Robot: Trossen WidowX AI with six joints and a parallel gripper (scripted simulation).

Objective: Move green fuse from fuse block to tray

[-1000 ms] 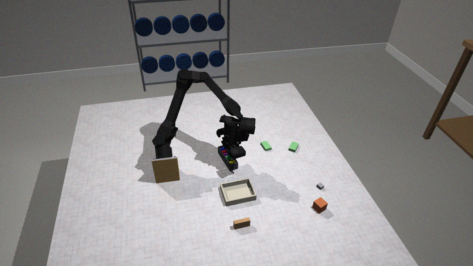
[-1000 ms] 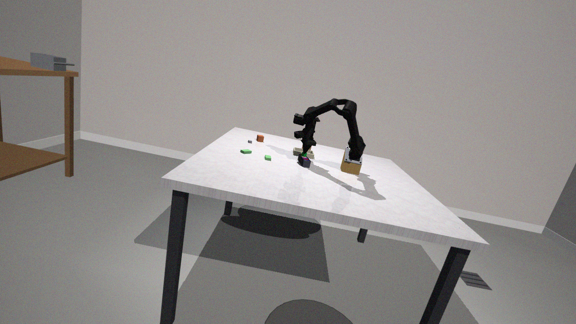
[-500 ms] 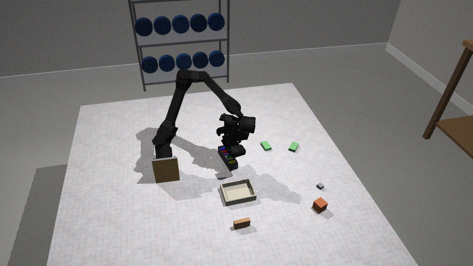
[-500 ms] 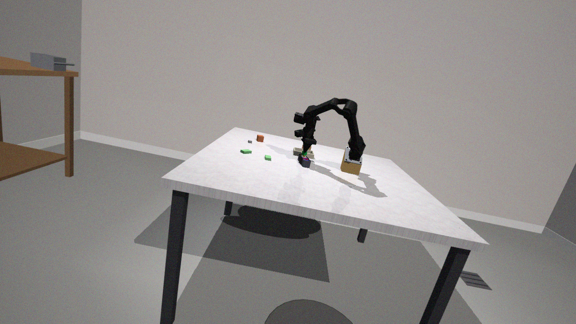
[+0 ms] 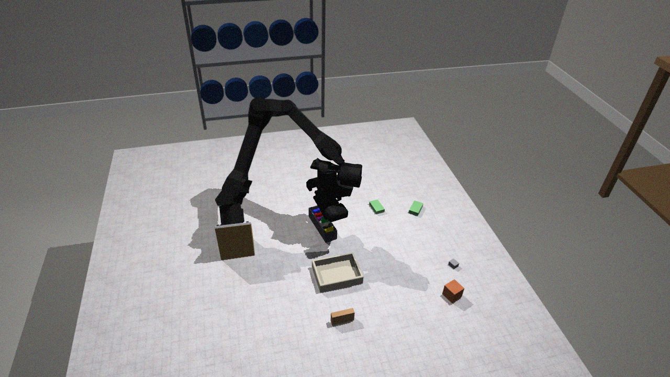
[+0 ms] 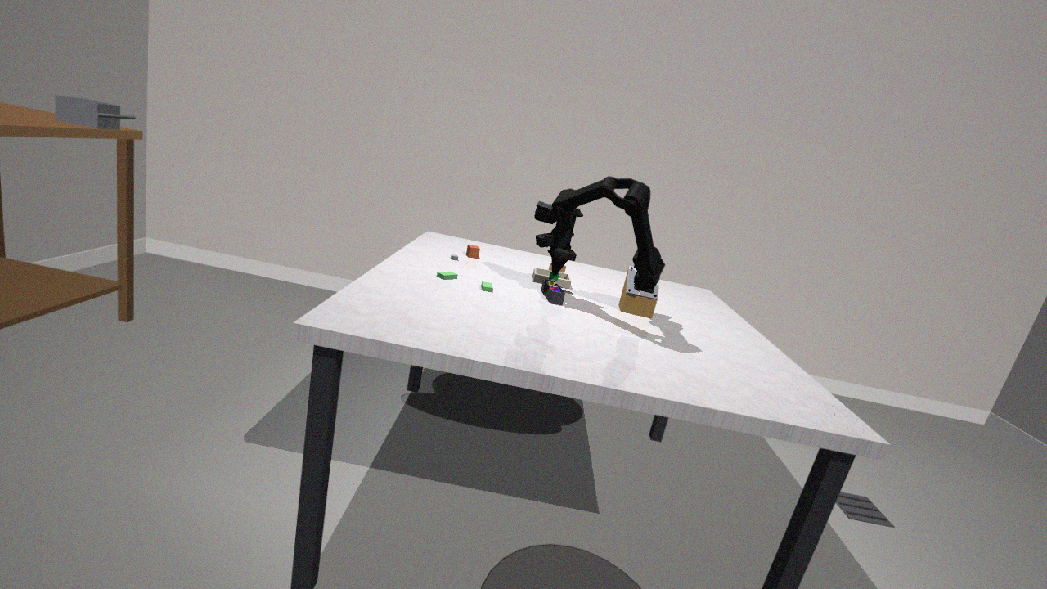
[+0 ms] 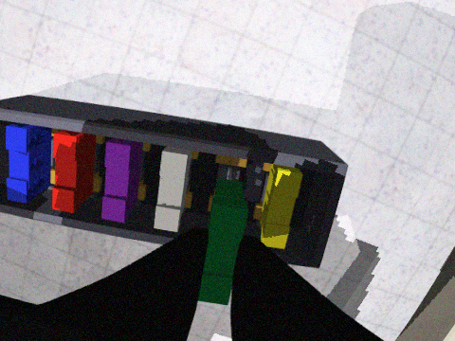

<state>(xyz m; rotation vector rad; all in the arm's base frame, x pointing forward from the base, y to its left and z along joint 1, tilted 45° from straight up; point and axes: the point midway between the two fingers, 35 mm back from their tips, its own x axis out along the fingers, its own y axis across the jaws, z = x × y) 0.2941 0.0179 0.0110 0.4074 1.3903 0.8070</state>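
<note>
The white fuse lies 2 cm to the left of my gripper tip and 4 cm below it. Round my gripper tip: yellow fuse: 1 cm ahead, 2 cm to the right, 4 cm below; green fuse: 1 cm below; purple fuse: 1 cm behind, 4 cm to the left, 4 cm below.
</note>
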